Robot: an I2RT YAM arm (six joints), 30 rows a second.
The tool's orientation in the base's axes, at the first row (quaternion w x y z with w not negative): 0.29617, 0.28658, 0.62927, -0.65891
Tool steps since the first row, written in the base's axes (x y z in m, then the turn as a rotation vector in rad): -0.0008, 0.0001, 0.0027, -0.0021, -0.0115, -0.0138; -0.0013, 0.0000, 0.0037, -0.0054, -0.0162, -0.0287; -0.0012, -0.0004, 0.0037, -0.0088, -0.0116, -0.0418; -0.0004, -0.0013, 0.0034, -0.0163, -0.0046, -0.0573; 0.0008, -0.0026, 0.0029, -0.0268, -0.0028, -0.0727; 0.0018, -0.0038, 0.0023, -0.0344, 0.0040, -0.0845; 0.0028, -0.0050, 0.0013, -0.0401, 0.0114, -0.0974; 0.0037, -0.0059, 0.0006, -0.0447, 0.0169, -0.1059; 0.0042, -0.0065, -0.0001, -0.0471, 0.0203, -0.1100; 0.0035, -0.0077, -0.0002, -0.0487, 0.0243, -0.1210; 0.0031, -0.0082, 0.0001, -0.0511, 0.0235, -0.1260; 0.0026, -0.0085, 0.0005, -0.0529, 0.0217, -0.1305
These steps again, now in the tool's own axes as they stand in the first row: -0.0015, -0.0024, 0.0000, 0.0121, 0.0079, 0.0109; -0.0019, -0.0034, 0.0002, 0.0256, 0.0154, 0.0150; -0.0020, -0.0033, 0.0006, 0.0375, 0.0213, 0.0098; -0.0022, -0.0025, 0.0014, 0.0539, 0.0257, 0.0022; -0.0026, -0.0012, 0.0027, 0.0723, 0.0279, -0.0003; -0.0028, 0.0000, 0.0039, 0.0860, 0.0298, -0.0075; -0.0027, 0.0014, 0.0050, 0.0992, 0.0338, -0.0155; -0.0027, 0.0026, 0.0059, 0.1085, 0.0357, -0.0213; -0.0025, 0.0034, 0.0065, 0.1130, 0.0365, -0.0249; -0.0019, 0.0030, 0.0077, 0.1222, 0.0424, -0.0293; -0.0019, 0.0025, 0.0082, 0.1276, 0.0440, -0.0287; -0.0018, 0.0019, 0.0085, 0.1322, 0.0456, -0.0271
